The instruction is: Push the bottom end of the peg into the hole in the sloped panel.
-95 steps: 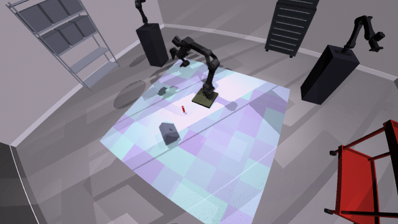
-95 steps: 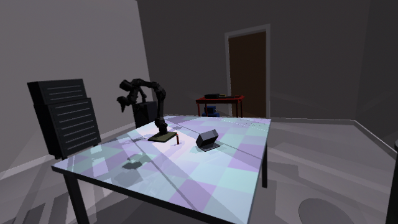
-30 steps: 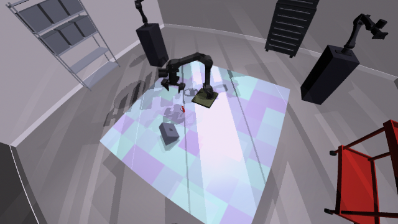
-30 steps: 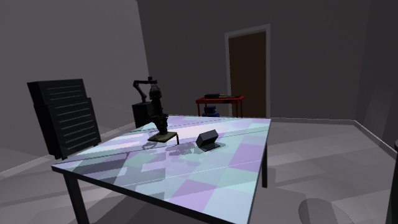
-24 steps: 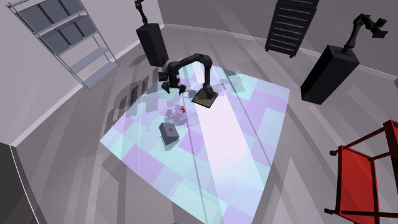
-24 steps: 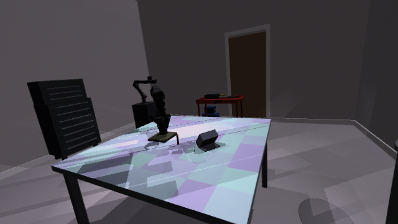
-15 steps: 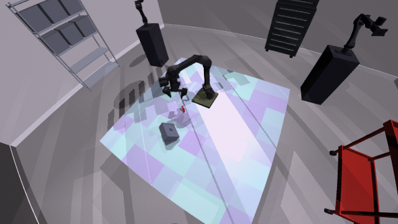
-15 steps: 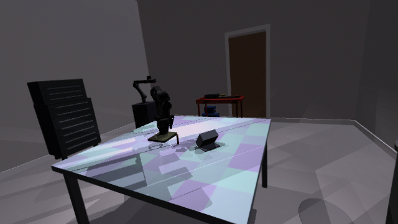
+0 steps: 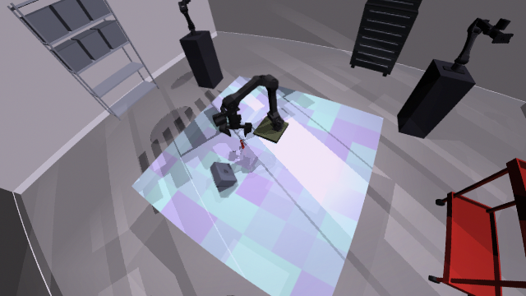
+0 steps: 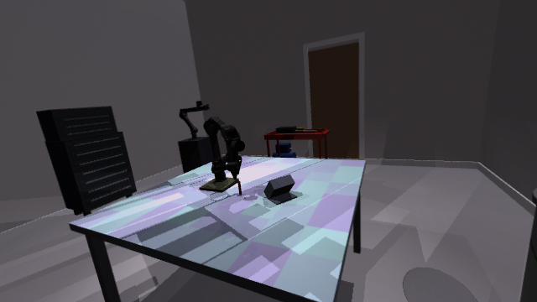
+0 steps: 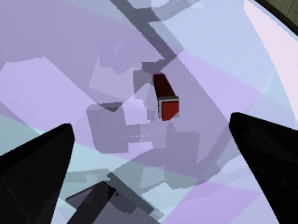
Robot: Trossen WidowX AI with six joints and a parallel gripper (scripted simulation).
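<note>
The red peg lies 20 mm to the left of my gripper tip and 50 mm below it. Also, from my gripper tip: grey sloped panel: 240 mm ahead, 10 mm to the left, 60 mm below.
</note>
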